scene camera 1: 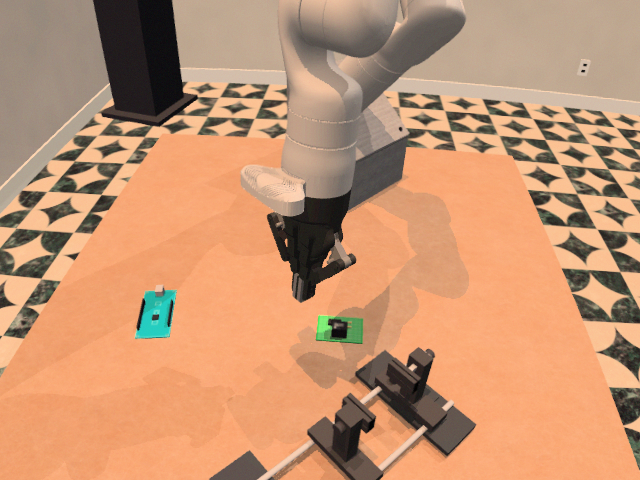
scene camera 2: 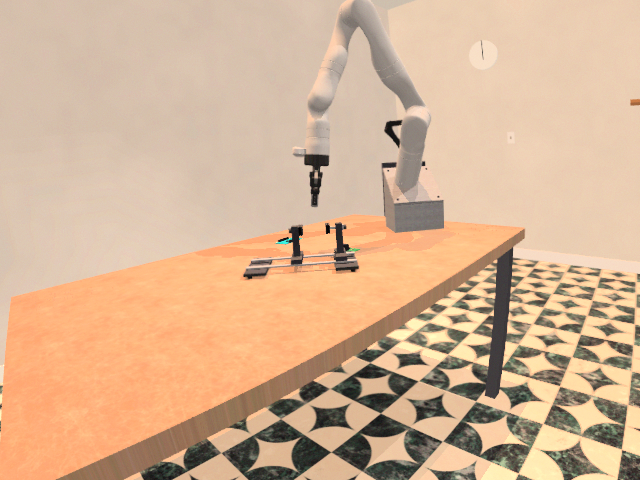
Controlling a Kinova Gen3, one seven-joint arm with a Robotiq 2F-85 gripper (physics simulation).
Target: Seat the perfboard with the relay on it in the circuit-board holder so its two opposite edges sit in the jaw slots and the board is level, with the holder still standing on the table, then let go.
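Frame: origin at the arm's base, x ahead, y left, z up, level; centimetres.
Seen in the pictures: gripper, between the fingertips: point(scene camera 1: 302, 297) point(scene camera 2: 314, 206); arm's base, origin of its link: point(scene camera 2: 405, 180).
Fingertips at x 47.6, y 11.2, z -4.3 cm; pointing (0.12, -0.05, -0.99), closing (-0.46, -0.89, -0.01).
Offsets run from my fingertips to a thing's middle. Level surfaces: height alone.
The green perfboard {dy +2.7, dx -9.1, dz -13.8 cm} point(scene camera 1: 354, 335) point(scene camera 2: 354, 250) with the black relay {dy +2.8, dx -8.2, dz -13.7 cm} point(scene camera 1: 338, 328) lies flat on the table, beside the holder; in scene camera 2 it is partly hidden behind a jaw post. The dark circuit-board holder {dy +10.4, dx +10.6, dz -9.0 cm} point(scene camera 1: 347, 434) point(scene camera 2: 295, 245) stands on the table on two light rods. Its two jaws face each other with a gap between them, and no board sits in them. My gripper point(scene camera 1: 303, 298) point(scene camera 2: 314, 205) is shut and empty, pointing down. It hangs above the table, higher than the holder's jaws in scene camera 2, and up and left of the perfboard in scene camera 1.
A cyan circuit board {dy -25.5, dx -1.5, dz -14.2 cm} point(scene camera 1: 162, 325) point(scene camera 2: 284, 241) with black headers lies flat on the table {dz -14.8 cm} point(scene camera 1: 217, 310) point(scene camera 2: 206, 320), left of the perfboard in scene camera 1. The grey robot base block point(scene camera 1: 379, 167) point(scene camera 2: 418, 215) stands at the back. The holder's posts stick up from its rails.
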